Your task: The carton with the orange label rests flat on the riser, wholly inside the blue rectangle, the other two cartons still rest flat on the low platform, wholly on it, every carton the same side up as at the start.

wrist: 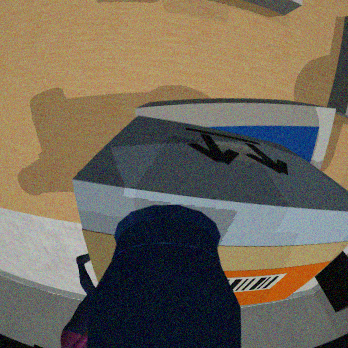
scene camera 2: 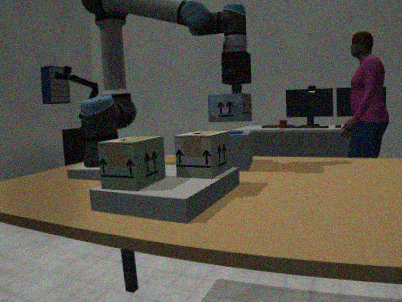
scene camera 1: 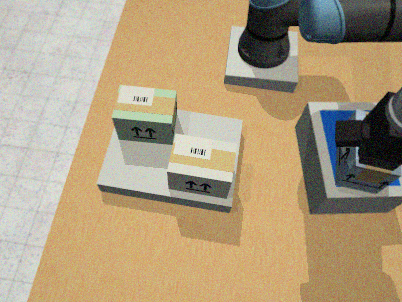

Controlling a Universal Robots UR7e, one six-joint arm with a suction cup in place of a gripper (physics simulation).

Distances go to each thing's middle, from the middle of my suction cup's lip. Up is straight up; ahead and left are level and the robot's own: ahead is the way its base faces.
My suction cup is now 6 cm above the orange-labelled carton (scene camera 2: 235, 107), 4 cm past it and 2 cm to the right of it. Also, from my suction cup: riser (scene camera 2: 241, 141): 21 cm below, 10 cm behind, 4 cm to the left; then white-edged carton (scene camera 1: 197, 165): 30 cm to the right, 17 cm below, 3 cm ahead; then low platform (scene camera 1: 138, 169): 38 cm to the right, 25 cm below, 2 cm behind.
